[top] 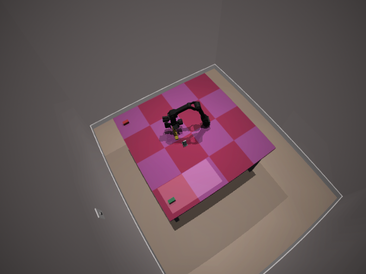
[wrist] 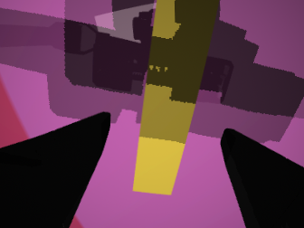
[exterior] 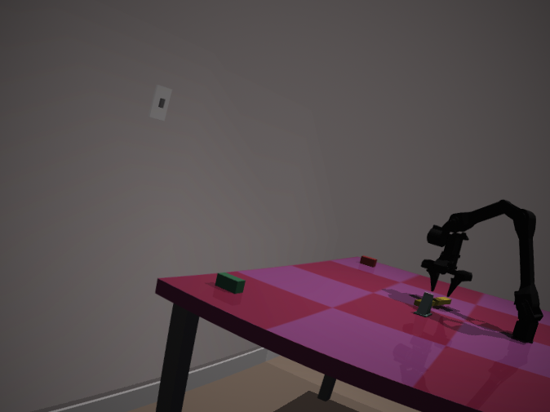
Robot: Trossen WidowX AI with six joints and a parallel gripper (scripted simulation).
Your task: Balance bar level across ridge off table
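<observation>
Now: the yellow bar 10 mm ahead of my gripper tip, 30 mm to the left of it and 30 mm below it. From my gripper tip the other things lie so: red block (410 mm ahead, 370 mm to the right, 20 mm below); then green block (410 mm ahead, 630 mm to the left, 20 mm below).
</observation>
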